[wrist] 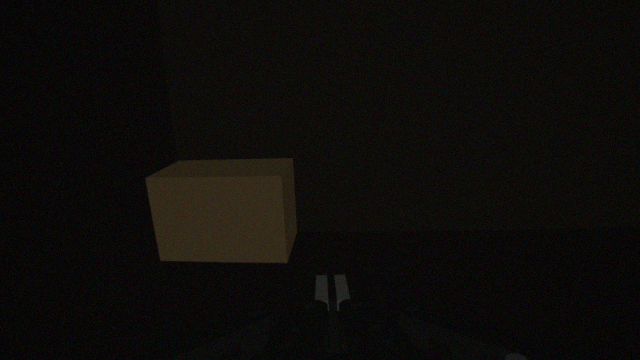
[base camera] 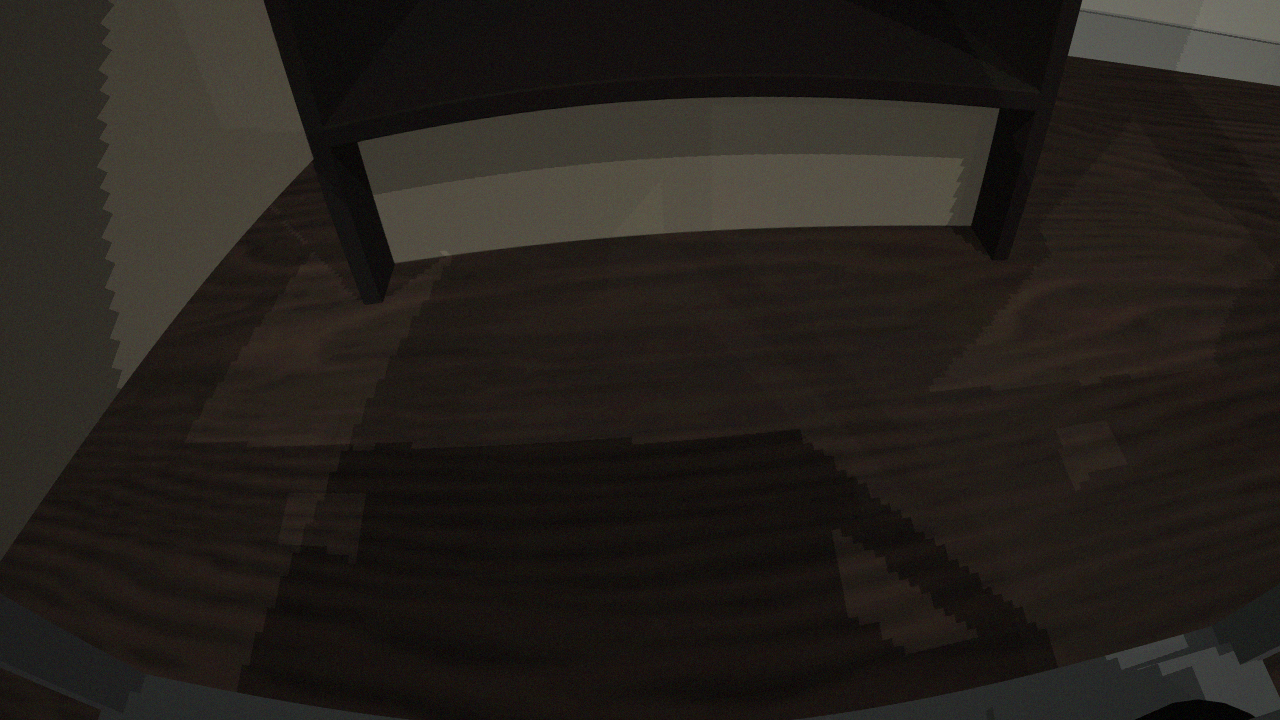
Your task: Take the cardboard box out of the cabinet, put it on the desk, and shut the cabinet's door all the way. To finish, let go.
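Places are measured from the arm's base along level axes (x ahead, y left, z up), in centimetres.
Pixels of known places: gripper, fingertip midpoint: (wrist: pixel 331 295).
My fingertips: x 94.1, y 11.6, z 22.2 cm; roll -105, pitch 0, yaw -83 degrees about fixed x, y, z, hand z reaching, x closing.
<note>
Behind a point stands the place of what it marks.
The cardboard box (wrist: pixel 220 219) @[x 100.1, y 19.3, z 23.5 cm] sits upright in the dark cabinet, left of centre in the wrist view, with its front, top and right side showing. My gripper (wrist: pixel 331 295) @[x 94.1, y 11.6, z 22.2 cm] is shut with nothing between its fingertips. In the wrist view it is low, to the right of the box and apart from it. In the base camera view the lower part of the dark cabinet (base camera: pixel 680 86) @[x 50.8, y -1.9, z -23.7 cm] stands on legs at the top. The cabinet's door and the desk cannot be made out in these views.
The cabinet's left leg (base camera: pixel 353 223) @[x 49.9, y 22.4, z -31.4 cm] and right leg (base camera: pixel 1002 188) @[x 53.6, y -29.2, z -33.0 cm] stand on the dark wooden floor (base camera: pixel 626 358) @[x 42.5, y 2.5, z -39.7 cm]. A pale wall (base camera: pixel 196 179) @[x 38.8, y 25.4, z -19.3 cm] runs along the left. Inside the cabinet, the back wall (wrist: pixel 425 125) @[x 105.8, y 5.6, z 28.6 cm] is very dark.
</note>
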